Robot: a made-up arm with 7 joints.
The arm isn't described. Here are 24 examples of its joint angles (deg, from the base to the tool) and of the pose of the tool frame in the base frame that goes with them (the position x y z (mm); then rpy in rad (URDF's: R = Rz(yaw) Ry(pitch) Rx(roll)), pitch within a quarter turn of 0, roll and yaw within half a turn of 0).
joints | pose
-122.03 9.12 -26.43 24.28 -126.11 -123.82 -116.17 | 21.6 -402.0 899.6 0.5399 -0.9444 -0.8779
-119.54 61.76 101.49 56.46 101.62 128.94 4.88 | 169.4 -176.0 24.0 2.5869 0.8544 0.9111
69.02 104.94 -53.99 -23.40 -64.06 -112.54 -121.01 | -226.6 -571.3 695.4 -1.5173 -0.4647 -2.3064
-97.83 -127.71 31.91 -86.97 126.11 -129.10 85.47 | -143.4 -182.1 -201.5 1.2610 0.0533 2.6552
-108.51 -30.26 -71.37 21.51 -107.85 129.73 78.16 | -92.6 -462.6 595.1 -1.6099 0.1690 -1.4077
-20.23 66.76 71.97 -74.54 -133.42 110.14 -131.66 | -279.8 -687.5 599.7 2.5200 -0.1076 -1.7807
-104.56 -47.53 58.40 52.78 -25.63 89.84 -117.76 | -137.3 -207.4 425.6 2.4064 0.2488 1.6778
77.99 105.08 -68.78 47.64 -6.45 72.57 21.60 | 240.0 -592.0 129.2 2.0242 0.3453 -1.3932
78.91 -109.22 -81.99 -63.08 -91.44 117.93 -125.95 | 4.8 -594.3 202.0 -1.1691 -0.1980 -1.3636
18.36 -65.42 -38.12 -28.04 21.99 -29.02 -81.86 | 89.3 346.2 532.9 1.1045 -0.5987 1.8779
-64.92 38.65 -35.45 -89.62 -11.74 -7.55 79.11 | 495.8 -16.1 764.5 -0.8747 0.6122 0.6911
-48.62 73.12 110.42 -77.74 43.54 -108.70 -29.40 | -470.9 2.1 609.9 2.9257 -0.4758 1.6824
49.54 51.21 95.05 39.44 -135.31 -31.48 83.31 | -466.4 480.1 586.0 2.0347 -1.1899 1.9120
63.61 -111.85 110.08 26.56 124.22 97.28 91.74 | 243.6 31.9 487.6 -0.6789 0.1482 0.5333
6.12 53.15 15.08 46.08 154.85 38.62 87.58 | -175.2 163.6 546.1 2.6177 -0.4287 0.9633
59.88 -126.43 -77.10 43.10 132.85 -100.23 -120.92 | -6.6 -11.2 356.8 -2.5096 -0.5499 1.4581
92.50 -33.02 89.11 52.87 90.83 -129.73 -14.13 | -215.6 28.5 85.6 -3.0745 0.7259 2.8258
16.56 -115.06 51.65 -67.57 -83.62 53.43 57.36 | -177.6 122.7 -365.9 1.7324 0.7757 -0.3214
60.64 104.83 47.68 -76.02 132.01 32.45 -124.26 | -515.1 -76.9 582.8 2.1247 -0.4925 -3.0452
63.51 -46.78 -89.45 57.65 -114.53 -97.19 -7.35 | -56.3 -711.2 318.9 -1.8514 0.1793 -2.2195
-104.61 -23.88 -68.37 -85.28 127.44 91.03 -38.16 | -512.7 -599.0 322.3 1.8710 -0.2450 -2.3703
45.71 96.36 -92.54 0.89 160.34 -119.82 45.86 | 411.5 -538.2 845.5 -0.2224 -0.3647 0.0096
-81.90 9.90 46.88 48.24 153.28 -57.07 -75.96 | 196.7 -548.7 250.3 3.0348 0.8469 -0.5236
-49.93 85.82 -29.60 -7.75 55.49 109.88 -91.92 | -90.1 -533.8 426.4 -0.4709 0.2550 -2.3288
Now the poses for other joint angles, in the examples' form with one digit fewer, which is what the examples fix.
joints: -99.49 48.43 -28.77 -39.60 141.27 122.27 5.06
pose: 440 -499 902 -0.755 -0.151 -0.228
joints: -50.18 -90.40 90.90 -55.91 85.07 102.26 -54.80
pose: 79 -679 4 2.370 0.548 -0.876
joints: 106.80 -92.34 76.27 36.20 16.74 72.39 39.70
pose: 480 40 829 -1.315 -0.596 0.369
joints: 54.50 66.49 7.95 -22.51 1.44 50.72 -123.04
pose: -151 36 485 -0.481 0.336 1.454
